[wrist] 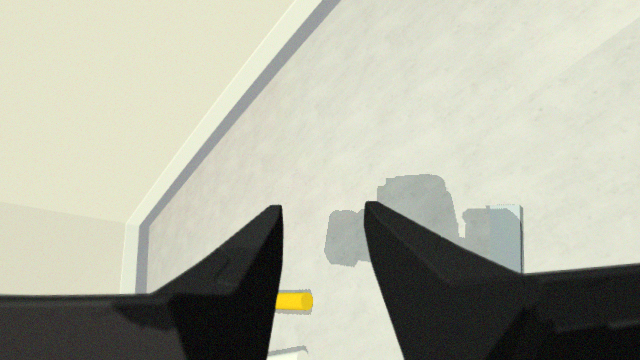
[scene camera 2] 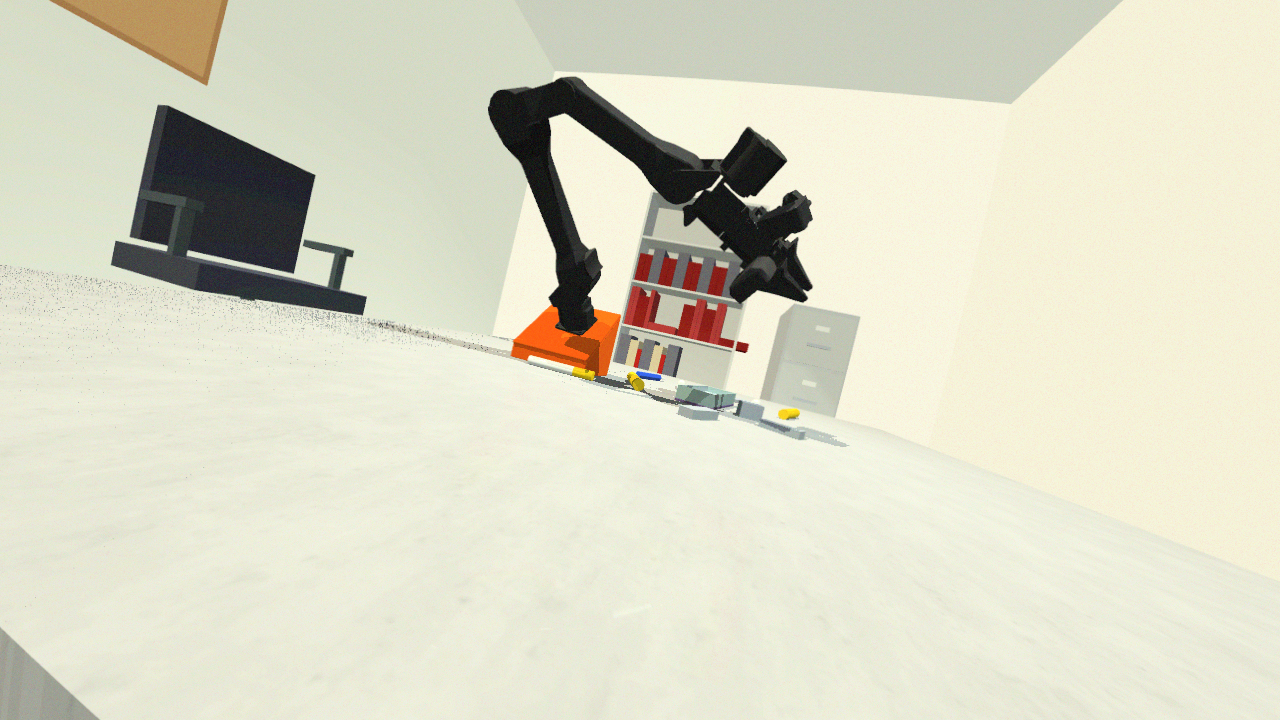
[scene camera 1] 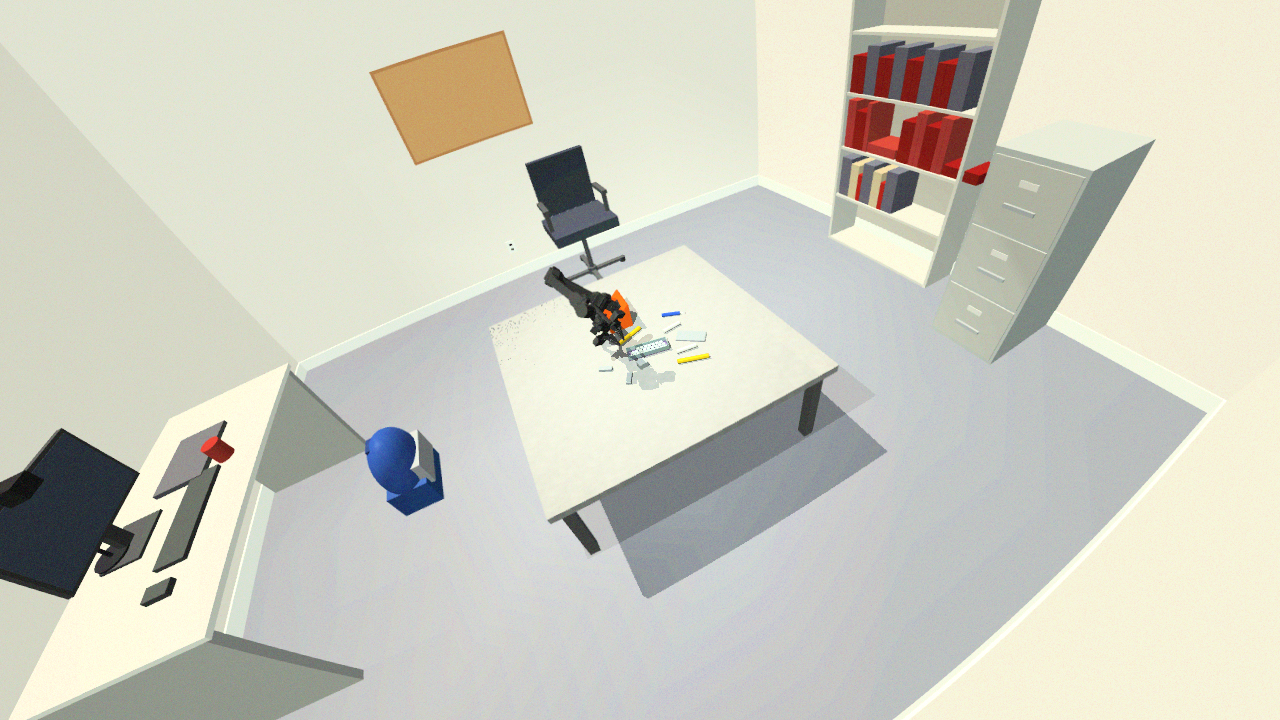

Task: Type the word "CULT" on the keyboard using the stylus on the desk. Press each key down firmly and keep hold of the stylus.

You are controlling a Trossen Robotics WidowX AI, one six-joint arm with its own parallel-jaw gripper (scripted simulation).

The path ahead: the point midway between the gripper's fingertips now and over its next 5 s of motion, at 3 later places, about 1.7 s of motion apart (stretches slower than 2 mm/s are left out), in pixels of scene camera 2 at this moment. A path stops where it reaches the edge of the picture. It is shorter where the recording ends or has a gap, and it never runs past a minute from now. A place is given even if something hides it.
My gripper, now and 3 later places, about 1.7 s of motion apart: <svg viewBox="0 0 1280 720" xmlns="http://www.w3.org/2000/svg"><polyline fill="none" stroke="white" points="808,295 712,382 701,378 677,355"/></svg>
